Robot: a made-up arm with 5 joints. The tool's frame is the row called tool. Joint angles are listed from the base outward.
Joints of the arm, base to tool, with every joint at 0 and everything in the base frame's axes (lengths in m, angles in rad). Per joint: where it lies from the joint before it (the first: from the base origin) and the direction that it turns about. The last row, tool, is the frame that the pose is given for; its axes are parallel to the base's.
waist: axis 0 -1 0 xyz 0 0 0.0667
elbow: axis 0 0 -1 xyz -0.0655 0.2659 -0.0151
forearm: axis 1 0 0 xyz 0.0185 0.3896 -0.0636
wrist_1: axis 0 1 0 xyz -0.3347 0.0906 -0.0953
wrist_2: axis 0 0 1 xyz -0.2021 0.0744 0.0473
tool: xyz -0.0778 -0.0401 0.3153
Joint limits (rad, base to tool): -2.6..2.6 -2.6..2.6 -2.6..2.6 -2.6..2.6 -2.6..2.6
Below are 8 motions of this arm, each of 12 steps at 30 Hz.
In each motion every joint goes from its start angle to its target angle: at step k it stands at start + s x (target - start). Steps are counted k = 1, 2, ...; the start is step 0. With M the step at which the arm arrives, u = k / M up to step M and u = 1 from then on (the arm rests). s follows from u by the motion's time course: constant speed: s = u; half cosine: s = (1 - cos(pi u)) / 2; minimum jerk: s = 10 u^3 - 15 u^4 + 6 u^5.
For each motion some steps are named. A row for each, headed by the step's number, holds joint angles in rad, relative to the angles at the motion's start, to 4 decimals.
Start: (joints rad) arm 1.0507 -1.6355 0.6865 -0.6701 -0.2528
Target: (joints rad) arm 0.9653 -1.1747 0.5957 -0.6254 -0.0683
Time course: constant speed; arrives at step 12
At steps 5, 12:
5: -0.0356 0.1920 -0.0378 0.0186 0.0769
12: -0.0854 0.4608 -0.0908 0.0447 0.1845

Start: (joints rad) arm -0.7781 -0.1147 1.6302 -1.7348 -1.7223
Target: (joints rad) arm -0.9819 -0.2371 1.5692 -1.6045 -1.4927
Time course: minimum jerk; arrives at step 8
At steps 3, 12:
3: -0.0561 -0.0337 -0.0168 0.0359 0.0632
12: -0.2038 -0.1224 -0.0610 0.1303 0.2296

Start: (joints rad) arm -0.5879 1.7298 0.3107 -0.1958 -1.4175
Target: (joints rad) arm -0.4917 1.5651 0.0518 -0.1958 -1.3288
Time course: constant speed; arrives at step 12
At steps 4, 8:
4: 0.0321 -0.0549 -0.0863 0.0000 0.0296
8: 0.0641 -0.1098 -0.1726 0.0000 0.0591

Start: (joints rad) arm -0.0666 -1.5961 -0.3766 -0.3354 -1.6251
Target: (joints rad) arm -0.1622 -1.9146 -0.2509 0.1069 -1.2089
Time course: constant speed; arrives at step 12
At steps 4, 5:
4: -0.0319 -0.1062 0.0419 0.1474 0.1387
5: -0.0398 -0.1327 0.0524 0.1843 0.1734

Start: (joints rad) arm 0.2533 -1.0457 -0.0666 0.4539 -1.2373
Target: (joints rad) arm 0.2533 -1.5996 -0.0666 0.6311 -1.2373
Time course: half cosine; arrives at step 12
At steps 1, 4, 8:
1: 0.0000 -0.0094 0.0000 0.0030 0.0000
4: 0.0000 -0.1385 0.0000 0.0443 0.0000
8: 0.0000 -0.4154 0.0000 0.1329 0.0000

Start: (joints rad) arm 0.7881 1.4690 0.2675 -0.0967 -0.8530
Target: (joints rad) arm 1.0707 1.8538 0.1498 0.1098 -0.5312
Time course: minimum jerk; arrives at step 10
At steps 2, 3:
2: 0.0164 0.0223 -0.0068 0.0120 0.0186
3: 0.0461 0.0628 -0.0192 0.0337 0.0525

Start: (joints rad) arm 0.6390 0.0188 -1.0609 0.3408 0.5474
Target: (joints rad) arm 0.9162 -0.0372 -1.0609 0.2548 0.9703
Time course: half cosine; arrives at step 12
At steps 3, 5, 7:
3: 0.0406 -0.0082 0.0000 -0.0126 0.0619
5: 0.1027 -0.0208 0.0000 -0.0319 0.1567
7: 0.1745 -0.0352 0.0000 -0.0541 0.2662

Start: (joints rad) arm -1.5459 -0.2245 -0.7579 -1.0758 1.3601
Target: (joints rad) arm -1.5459 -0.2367 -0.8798 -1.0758 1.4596
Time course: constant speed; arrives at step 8
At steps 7, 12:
7: 0.0000 -0.0107 -0.1067 0.0000 0.0871
12: 0.0000 -0.0122 -0.1219 0.0000 0.0995

